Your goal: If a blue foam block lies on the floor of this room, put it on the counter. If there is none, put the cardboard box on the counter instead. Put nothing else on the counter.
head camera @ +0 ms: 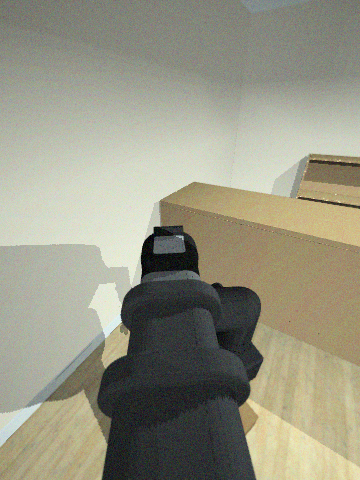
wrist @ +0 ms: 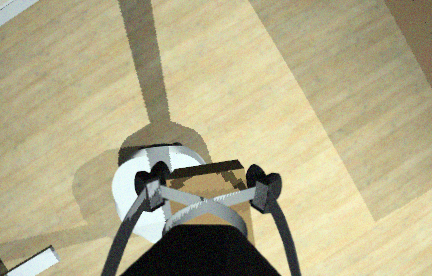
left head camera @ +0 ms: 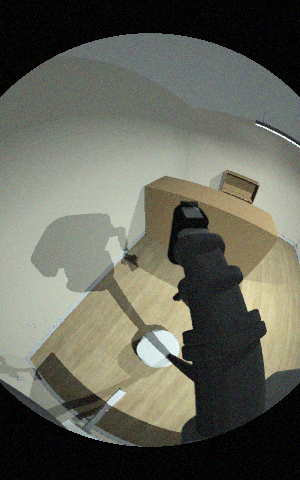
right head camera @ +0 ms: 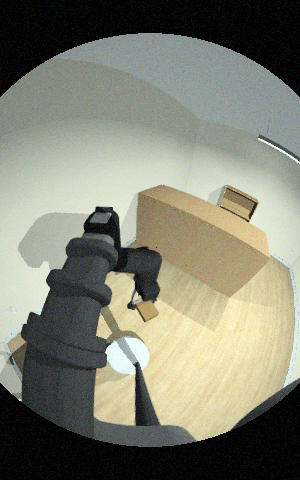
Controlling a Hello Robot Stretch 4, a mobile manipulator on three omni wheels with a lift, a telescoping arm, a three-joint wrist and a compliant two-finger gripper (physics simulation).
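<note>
A tan cardboard box (wrist: 205, 187) (right head camera: 148, 311) is between the two fingers of my gripper (wrist: 207, 178) (right head camera: 142, 303), which is shut on it. The box is held above the floor, below the wrist. In the head camera view, part of the box (head camera: 249, 418) shows beside the dark arm. The counter, a long brown block (head camera: 285, 265) (left head camera: 159, 215) (right head camera: 200, 245), stands ahead and to the right, and the gripper is apart from it, on its near side. In the wrist view, a corner of the counter (wrist: 419, 30) shows at top right. No blue foam block shows in these views.
An open-fronted brown box-like unit (head camera: 332, 180) (left head camera: 240, 189) (right head camera: 239, 204) is at the wall behind the counter. A wall runs along the left. A white round disc (left head camera: 159, 348) (right head camera: 128, 356) (wrist: 131, 192) is low near the arm. A white bar (wrist: 35, 262) (left head camera: 107, 407) lies at lower left.
</note>
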